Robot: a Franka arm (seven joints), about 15 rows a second.
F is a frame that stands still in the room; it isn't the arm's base.
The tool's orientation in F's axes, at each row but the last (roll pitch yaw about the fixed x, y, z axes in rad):
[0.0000 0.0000 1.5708]
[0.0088 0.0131 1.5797]
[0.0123 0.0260 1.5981]
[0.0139 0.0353 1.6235]
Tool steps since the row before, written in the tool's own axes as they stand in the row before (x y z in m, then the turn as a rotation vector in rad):
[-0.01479 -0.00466 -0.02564 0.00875 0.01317 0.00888]
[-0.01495 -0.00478 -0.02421 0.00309 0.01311 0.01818]
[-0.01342 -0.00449 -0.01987 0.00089 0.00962 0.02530]
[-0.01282 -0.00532 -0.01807 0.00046 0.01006 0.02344]
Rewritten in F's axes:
[0.00466 -0.01479 -0.02564 -0.01317 0.00875 0.00888]
[0.00470 -0.01523 -0.02405 -0.01298 0.00321 0.01825]
[0.00462 -0.01381 -0.01957 -0.00935 0.00130 0.02538]
[0.00577 -0.01317 -0.01768 -0.00979 0.00078 0.02355]

